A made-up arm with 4 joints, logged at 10 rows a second.
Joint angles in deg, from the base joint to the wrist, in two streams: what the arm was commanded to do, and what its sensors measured. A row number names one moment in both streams.
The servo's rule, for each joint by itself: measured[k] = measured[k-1] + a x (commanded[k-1-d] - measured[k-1]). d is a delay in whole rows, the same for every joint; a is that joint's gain. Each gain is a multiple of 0.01, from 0.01 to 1. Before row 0 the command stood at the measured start. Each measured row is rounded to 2 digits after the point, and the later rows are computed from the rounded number. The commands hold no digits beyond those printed.
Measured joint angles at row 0: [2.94 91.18 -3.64 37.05]
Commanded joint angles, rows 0 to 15: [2.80 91.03 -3.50 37.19]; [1.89 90.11 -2.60 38.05]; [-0.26 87.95 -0.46 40.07]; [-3.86 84.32 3.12 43.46]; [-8.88 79.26 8.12 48.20]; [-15.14 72.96 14.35 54.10]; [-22.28 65.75 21.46 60.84]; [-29.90 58.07 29.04 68.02]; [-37.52 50.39 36.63 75.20]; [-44.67 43.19 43.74 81.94]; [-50.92 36.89 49.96 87.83]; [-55.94 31.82 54.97 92.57]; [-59.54 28.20 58.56 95.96]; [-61.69 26.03 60.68 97.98]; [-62.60 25.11 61.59 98.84]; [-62.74 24.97 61.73 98.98]
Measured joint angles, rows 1 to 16: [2.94 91.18 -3.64 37.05]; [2.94 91.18 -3.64 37.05]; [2.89 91.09 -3.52 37.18]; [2.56 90.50 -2.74 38.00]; [1.63 88.97 -0.80 39.95]; [-0.18 86.18 2.53 43.25]; [-3.05 82.03 7.28 47.90]; [-7.04 76.59 13.29 53.73]; [-12.07 70.09 20.23 60.41]; [-17.95 62.88 27.72 67.56]; [-24.41 55.39 35.29 74.74]; [-31.10 48.07 42.47 81.51]; [-37.64 41.36 48.84 87.45]; [-43.68 35.64 54.05 92.26]; [-48.91 31.18 57.88 95.74]; [-53.13 28.09 60.26 97.85]
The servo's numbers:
d 2
a 0.33 0.60 0.85 0.94

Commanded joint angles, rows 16 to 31: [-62.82 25.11 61.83 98.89]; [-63.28 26.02 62.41 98.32]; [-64.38 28.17 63.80 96.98]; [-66.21 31.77 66.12 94.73]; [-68.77 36.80 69.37 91.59]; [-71.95 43.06 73.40 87.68]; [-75.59 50.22 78.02 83.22]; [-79.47 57.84 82.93 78.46]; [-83.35 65.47 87.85 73.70]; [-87.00 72.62 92.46 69.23]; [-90.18 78.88 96.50 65.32]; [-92.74 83.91 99.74 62.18]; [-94.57 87.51 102.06 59.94]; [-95.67 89.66 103.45 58.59]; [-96.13 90.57 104.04 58.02]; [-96.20 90.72 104.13 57.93]
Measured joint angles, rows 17 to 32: [-56.26 26.30 61.39 98.78]; [-58.40 25.50 61.68 98.97]; [-59.86 25.27 61.81 98.89]; [-60.99 25.72 62.32 98.35]; [-62.11 27.19 63.58 97.06]; [-63.46 29.94 65.74 94.87]; [-65.21 34.06 68.83 91.79]; [-67.43 39.46 72.71 87.93]; [-70.12 45.92 77.22 83.50]; [-73.21 53.07 82.07 78.76]; [-76.56 60.51 86.98 74.00]; [-80.01 67.78 91.64 69.52]; [-83.37 74.44 95.77 65.57]; [-86.46 80.12 99.14 62.38]; [-89.14 84.55 101.62 60.09]; [-91.29 87.62 103.18 58.68]
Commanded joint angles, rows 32 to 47: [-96.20 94.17 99.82 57.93]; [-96.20 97.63 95.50 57.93]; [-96.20 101.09 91.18 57.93]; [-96.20 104.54 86.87 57.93]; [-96.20 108.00 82.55 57.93]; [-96.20 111.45 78.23 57.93]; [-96.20 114.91 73.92 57.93]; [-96.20 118.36 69.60 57.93]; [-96.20 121.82 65.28 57.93]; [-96.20 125.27 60.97 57.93]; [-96.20 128.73 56.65 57.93]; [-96.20 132.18 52.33 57.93]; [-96.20 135.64 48.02 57.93]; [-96.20 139.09 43.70 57.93]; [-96.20 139.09 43.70 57.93]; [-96.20 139.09 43.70 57.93]
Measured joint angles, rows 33 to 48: [-92.89 89.39 103.91 58.06]; [-93.98 90.19 104.10 57.94]; [-94.71 92.58 100.46 57.93]; [-95.20 95.61 96.24 57.93]; [-95.53 98.90 91.94 57.93]; [-95.75 102.28 87.63 57.93]; [-95.90 105.71 83.31 57.93]; [-96.00 109.15 78.99 57.93]; [-96.07 112.61 74.68 57.93]; [-96.11 116.06 70.36 57.93]; [-96.14 119.52 66.04 57.93]; [-96.16 122.97 61.73 57.93]; [-96.17 126.43 57.41 57.93]; [-96.18 129.88 53.09 57.93]; [-96.19 133.34 48.78 57.93]; [-96.19 136.79 44.46 57.93]
